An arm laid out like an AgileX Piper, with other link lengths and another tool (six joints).
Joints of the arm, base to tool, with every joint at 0 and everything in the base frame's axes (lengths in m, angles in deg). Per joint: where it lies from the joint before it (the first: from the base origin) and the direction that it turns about. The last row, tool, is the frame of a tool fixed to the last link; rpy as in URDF.
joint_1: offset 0.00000 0.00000 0.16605 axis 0 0 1
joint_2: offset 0.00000 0.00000 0.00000 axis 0 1 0
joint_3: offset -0.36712 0.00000 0.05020 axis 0 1 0
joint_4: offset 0.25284 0.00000 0.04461 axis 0.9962 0 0.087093
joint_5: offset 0.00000 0.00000 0.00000 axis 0 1 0
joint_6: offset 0.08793 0.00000 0.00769 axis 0.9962 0 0.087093
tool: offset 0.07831 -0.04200 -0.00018 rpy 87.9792 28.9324 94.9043
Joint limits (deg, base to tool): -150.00..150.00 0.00..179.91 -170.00..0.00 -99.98..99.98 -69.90..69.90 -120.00..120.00
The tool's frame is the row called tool.
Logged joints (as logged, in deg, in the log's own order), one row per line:
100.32, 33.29, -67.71, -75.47, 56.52, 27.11
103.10, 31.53, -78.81, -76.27, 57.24, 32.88
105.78, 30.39, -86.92, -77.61, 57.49, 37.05
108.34, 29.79, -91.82, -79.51, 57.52, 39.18
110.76, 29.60, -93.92, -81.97, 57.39, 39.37
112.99, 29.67, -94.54, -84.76, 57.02, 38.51
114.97, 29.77, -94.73, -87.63, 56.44, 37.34
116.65, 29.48, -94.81, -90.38, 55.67, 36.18
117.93, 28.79, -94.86, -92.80, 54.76, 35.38
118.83, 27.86, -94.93, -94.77, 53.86, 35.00
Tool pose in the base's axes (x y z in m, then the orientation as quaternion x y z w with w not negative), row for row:
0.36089, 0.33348, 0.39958, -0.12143, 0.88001, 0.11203, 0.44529
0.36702, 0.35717, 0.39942, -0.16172, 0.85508, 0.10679, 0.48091
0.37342, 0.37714, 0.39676, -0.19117, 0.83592, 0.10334, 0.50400
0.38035, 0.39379, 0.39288, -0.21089, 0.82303, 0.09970, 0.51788
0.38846, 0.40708, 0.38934, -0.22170, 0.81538, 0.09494, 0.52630
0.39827, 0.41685, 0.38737, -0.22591, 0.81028, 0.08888, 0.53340
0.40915, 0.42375, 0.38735, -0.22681, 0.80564, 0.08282, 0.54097
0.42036, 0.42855, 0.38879, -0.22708, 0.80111, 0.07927, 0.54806
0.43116, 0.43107, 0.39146, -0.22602, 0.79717, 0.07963, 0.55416
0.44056, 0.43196, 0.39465, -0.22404, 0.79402, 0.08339, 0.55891
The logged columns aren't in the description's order. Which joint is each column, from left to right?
Columns, left to right: joint_2, joint_5, joint_4, joint_3, joint_1, joint_6.
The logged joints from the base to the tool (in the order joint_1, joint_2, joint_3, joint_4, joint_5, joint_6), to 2 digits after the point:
56.52, 100.32, -75.47, -67.71, 33.29, 27.11
57.24, 103.10, -76.27, -78.81, 31.53, 32.88
57.49, 105.78, -77.61, -86.92, 30.39, 37.05
57.52, 108.34, -79.51, -91.82, 29.79, 39.18
57.39, 110.76, -81.97, -93.92, 29.60, 39.37
57.02, 112.99, -84.76, -94.54, 29.67, 38.51
56.44, 114.97, -87.63, -94.73, 29.77, 37.34
55.67, 116.65, -90.38, -94.81, 29.48, 36.18
54.76, 117.93, -92.80, -94.86, 28.79, 35.38
53.86, 118.83, -94.77, -94.93, 27.86, 35.00

